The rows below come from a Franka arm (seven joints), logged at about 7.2 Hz.
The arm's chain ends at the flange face. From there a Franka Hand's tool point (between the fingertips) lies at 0.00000 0.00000 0.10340 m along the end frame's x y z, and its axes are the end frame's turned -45 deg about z.
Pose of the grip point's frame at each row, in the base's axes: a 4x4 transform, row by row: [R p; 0 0 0 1], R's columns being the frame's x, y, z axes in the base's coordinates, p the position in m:
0.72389 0.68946 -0.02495 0.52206; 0.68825 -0.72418 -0.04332 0.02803; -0.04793 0.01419 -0.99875 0.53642; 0 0 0 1
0.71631 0.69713 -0.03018 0.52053; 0.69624 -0.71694 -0.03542 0.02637; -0.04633 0.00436 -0.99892 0.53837; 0 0 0 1
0.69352 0.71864 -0.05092 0.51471; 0.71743 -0.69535 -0.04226 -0.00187; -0.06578 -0.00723 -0.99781 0.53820; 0 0 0 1
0.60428 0.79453 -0.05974 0.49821; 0.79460 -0.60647 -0.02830 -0.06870; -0.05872 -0.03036 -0.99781 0.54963; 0 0 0 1
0.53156 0.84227 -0.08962 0.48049; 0.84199 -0.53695 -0.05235 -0.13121; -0.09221 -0.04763 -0.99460 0.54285; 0 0 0 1
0.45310 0.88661 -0.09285 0.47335; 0.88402 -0.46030 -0.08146 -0.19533; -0.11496 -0.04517 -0.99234 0.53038; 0 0 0 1
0.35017 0.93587 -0.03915 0.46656; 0.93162 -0.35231 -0.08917 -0.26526; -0.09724 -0.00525 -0.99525 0.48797; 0 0 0 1
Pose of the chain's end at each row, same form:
0.99939 -0.02435 -0.02495 0.52464; -0.02541 -0.99874 -0.04332 0.03251; -0.02386 0.04393 -0.99875 0.63969; 0 0 0 1
0.99945 -0.01356 -0.03018 0.52365; -0.01464 -0.99927 -0.03542 0.03003; -0.02968 0.03584 -0.99892 0.64166; 0 0 0 1
0.99855 0.01776 -0.05092 0.51998; 0.01561 -0.99899 -0.04226 0.00250; -0.05163 0.04140 -0.99781 0.64137; 0 0 0 1
0.98911 0.13453 -0.05974 0.50439; 0.13303 -0.99071 -0.02830 -0.06577; -0.06299 0.02005 -0.99781 0.65280; 0 0 0 1
0.97144 0.21971 -0.08962 0.48976; 0.21570 -0.97506 -0.05235 -0.12580; -0.09888 0.03152 -0.99460 0.64569; 0 0 0 1
0.94732 0.30654 -0.09285 0.48295; 0.29962 -0.95058 -0.08146 -0.18691; -0.11323 0.04935 -0.99234 0.63299; 0 0 0 1
0.90937 0.41415 -0.03915 0.47061; 0.40963 -0.90788 -0.08917 -0.25604; -0.07247 0.06505 -0.99525 0.59088; 0 0 0 1

